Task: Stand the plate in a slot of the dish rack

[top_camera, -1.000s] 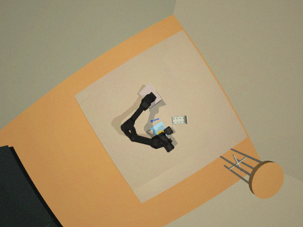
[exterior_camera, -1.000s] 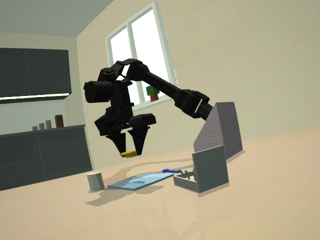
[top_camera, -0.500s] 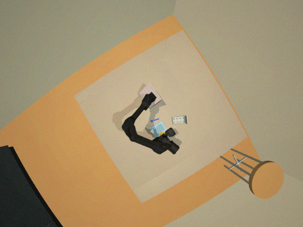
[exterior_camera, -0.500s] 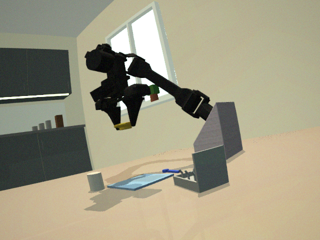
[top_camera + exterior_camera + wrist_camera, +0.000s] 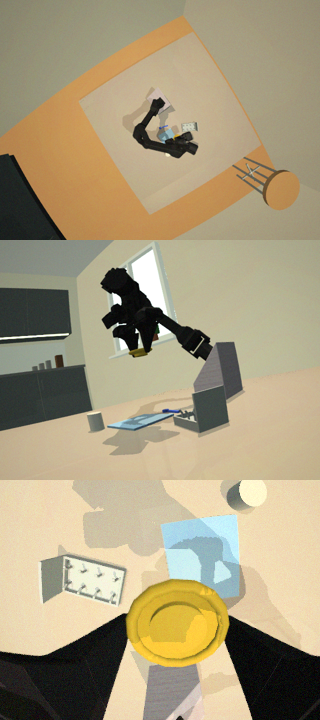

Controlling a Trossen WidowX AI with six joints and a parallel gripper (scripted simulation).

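My gripper tip is now 16 cm above the grey dish rack, 15 cm to the right of it and 3 cm short of it. Round my gripper tip: blue utensil 18 cm below, 13 cm behind, 3 cm to the right; white cup 16 cm below, 15 cm to the right, 8 cm ahead; yellow plate 1 cm above.
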